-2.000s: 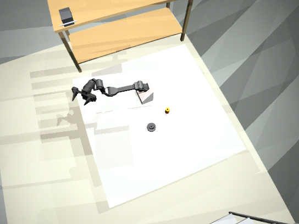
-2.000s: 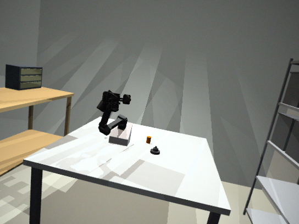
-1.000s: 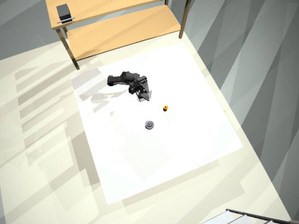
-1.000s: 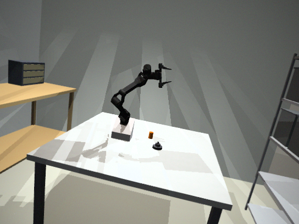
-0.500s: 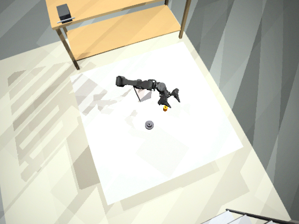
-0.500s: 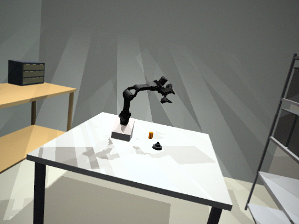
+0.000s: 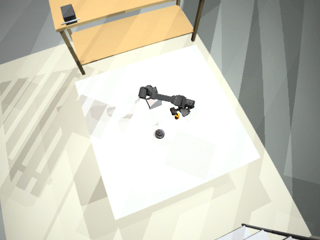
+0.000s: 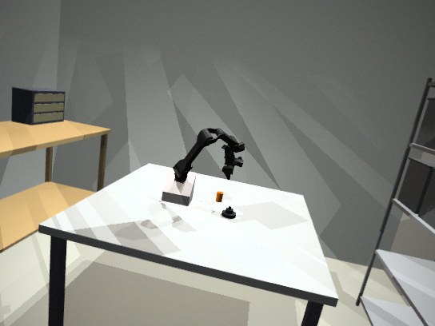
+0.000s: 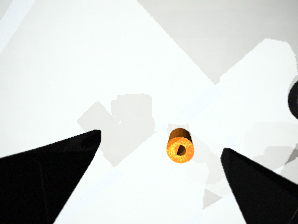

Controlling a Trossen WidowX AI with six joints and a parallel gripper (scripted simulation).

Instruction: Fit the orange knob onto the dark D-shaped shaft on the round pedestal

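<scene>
My gripper tip is now 14 cm above the orange knob, 4 cm past it and 2 cm to the left of it. The rest, counted from my gripper tip: dark round pedestal 22 cm to the right, 14 cm below, 6 cm ahead.
</scene>
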